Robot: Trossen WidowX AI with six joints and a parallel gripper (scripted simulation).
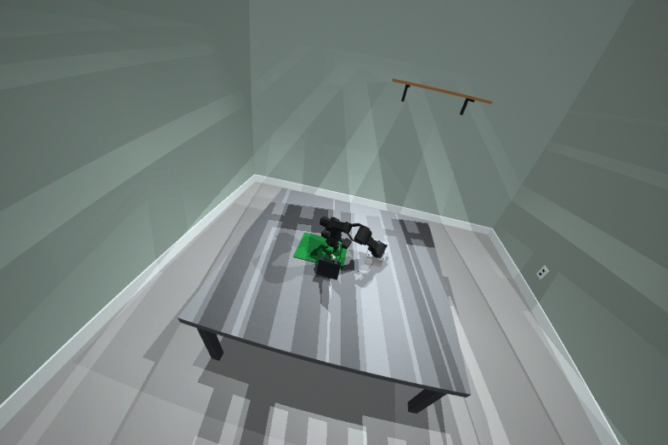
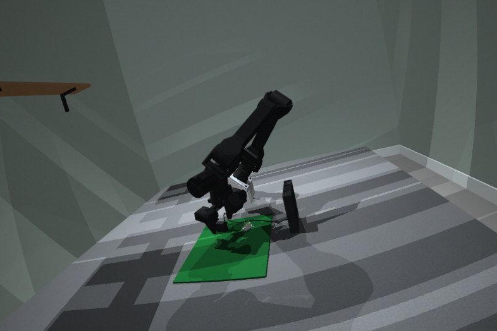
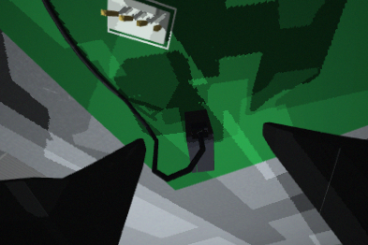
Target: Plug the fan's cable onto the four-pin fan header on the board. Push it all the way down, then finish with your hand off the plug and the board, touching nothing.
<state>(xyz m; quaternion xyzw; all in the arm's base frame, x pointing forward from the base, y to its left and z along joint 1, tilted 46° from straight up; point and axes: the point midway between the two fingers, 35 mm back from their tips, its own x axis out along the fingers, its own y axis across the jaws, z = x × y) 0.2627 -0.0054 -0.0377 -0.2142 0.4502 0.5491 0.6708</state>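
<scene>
The black plug is 1 cm behind my gripper tip and 1 cm to the right of it. From my gripper tip the other things lie so: black fan (1 cm ahead, 22 cm to the left, 4 cm above); then green board (8 cm ahead, 3 cm to the left, 4 cm below).
</scene>
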